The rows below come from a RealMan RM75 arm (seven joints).
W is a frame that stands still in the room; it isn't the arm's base.
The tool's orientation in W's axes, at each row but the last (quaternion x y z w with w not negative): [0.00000 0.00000 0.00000 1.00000]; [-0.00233 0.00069 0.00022 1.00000]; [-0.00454 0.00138 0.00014 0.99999]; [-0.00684 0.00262 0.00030 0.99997]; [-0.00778 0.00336 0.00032 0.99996]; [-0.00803 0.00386 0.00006 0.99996]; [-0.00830 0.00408 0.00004 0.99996]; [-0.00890 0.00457 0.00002 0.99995]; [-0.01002 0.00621 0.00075 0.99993]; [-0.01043 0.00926 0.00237 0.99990]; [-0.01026 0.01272 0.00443 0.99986]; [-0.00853 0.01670 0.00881 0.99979]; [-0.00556 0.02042 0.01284 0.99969]
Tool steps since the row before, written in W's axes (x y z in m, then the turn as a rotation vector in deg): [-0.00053 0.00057 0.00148 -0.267 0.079 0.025]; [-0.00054 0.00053 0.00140 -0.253 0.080 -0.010]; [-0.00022 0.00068 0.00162 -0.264 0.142 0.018]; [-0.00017 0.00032 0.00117 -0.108 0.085 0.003]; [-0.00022 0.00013 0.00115 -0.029 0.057 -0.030]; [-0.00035 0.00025 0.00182 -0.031 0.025 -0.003]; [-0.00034 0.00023 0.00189 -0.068 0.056 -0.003]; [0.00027 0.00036 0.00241 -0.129 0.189 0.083]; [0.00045 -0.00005 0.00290 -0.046 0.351 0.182]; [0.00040 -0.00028 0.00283 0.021 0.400 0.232]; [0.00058 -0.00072 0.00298 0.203 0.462 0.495]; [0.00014 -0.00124 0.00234 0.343 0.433 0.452]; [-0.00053 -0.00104 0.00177 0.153 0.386 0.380]
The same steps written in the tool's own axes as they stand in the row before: [-0.00053 0.00057 0.00148 -0.267 0.079 0.025]; [-0.00054 0.00052 0.00140 -0.253 0.080 -0.010]; [-0.00022 0.00067 0.00163 -0.264 0.142 0.019]; [-0.00018 0.00030 0.00117 -0.108 0.085 0.004]; [-0.00023 0.00011 0.00115 -0.029 0.057 -0.029]; [-0.00036 0.00022 0.00182 -0.031 0.025 -0.003]; [-0.00036 0.00020 0.00189 -0.068 0.056 -0.003]; [0.00025 0.00032 0.00242 -0.130 0.188 0.085]; [0.00041 -0.00011 0.00290 -0.048 0.347 0.188]; [0.00035 -0.00034 0.00283 0.019 0.395 0.241]; [0.00050 -0.00079 0.00298 0.194 0.450 0.509]; [0.00004 -0.00128 0.00232 0.335 0.419 0.471]; [-0.00063 -0.00104 0.00173 0.147 0.378 0.390]
